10 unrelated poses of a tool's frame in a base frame.
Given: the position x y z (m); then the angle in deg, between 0 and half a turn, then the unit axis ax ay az.
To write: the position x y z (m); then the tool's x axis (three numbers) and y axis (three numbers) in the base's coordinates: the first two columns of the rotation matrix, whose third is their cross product. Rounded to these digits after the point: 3 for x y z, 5 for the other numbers.
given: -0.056 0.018 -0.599 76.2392 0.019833 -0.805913 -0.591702
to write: -0.056 0.018 -0.599 0.23817 -0.58690 0.77384 0.56254 0.73287 0.38269
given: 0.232 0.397 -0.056 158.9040 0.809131 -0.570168 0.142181
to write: 0.232 0.397 -0.056 0.33253 -0.84059 0.42760 -0.94294 -0.30458 0.13453
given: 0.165 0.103 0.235 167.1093 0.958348 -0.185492 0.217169
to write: 0.165 0.103 0.235 0.83892 -0.30260 0.45238 -0.39950 -0.90685 0.13425
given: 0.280 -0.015 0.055 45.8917 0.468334 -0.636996 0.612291
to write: 0.280 -0.015 0.055 0.76269 0.34895 0.54455 -0.53033 0.81936 0.21771
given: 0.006 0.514 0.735 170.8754 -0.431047 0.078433 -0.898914
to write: 0.006 0.514 0.735 -0.61809 -0.20974 0.75761 0.07536 -0.97512 -0.20847
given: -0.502 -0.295 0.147 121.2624 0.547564 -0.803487 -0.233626
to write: -0.502 -0.295 0.147 -0.06353 -0.86799 0.49251 -0.46858 0.46167 0.75319
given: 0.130 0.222 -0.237 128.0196 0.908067 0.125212 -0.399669
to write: 0.130 0.222 -0.237 0.71654 -0.13113 -0.68511 0.49859 -0.59060 0.63451
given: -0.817 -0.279 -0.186 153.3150 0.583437 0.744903 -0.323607
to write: -0.817 -0.279 -0.186 -0.24895 0.67759 -0.69202 0.96824 0.15717 -0.19442
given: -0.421 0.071 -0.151 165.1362 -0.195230 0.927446 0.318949
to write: -0.421 0.071 -0.151 -0.89158 -0.27425 -0.36036 -0.43789 0.72499 0.53164
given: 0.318 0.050 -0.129 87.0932 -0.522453 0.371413 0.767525
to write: 0.318 0.050 -0.129 0.30983 0.58233 -0.75160 -0.95074 0.18166 -0.25117
